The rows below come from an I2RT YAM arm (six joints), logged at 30 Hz.
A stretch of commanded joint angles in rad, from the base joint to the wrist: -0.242 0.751 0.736 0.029 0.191 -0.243; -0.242 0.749 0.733 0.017 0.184 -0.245; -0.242 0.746 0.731 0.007 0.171 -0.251; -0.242 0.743 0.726 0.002 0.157 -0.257; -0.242 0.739 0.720 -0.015 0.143 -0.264; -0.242 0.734 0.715 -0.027 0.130 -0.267; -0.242 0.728 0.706 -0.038 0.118 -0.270; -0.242 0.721 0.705 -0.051 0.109 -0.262; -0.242 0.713 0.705 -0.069 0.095 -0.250; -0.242 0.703 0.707 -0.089 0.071 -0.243; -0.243 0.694 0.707 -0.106 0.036 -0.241; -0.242 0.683 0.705 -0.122 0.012 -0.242; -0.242 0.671 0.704 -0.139 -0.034 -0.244; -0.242 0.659 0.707 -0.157 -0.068 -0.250
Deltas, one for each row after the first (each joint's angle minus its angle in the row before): 0.000 -0.002 -0.003 -0.012 -0.007 -0.002; 0.000 -0.003 -0.002 -0.010 -0.013 -0.006; 0.000 -0.003 -0.005 -0.005 -0.014 -0.006; 0.000 -0.004 -0.006 -0.017 -0.014 -0.007; 0.000 -0.005 -0.005 -0.012 -0.013 -0.003; 0.000 -0.006 -0.009 -0.011 -0.012 -0.003; 0.000 -0.007 -0.001 -0.013 -0.009 0.008; 0.000 -0.008 0.000 -0.018 -0.014 0.012; 0.000 -0.010 0.002 -0.020 -0.024 0.007; -0.001 -0.009 0.000 -0.017 -0.035 0.002; 0.001 -0.011 -0.002 -0.016 -0.024 -0.001; 0.000 -0.012 -0.001 -0.017 -0.046 -0.002; 0.000 -0.012 0.003 -0.018 -0.034 -0.006
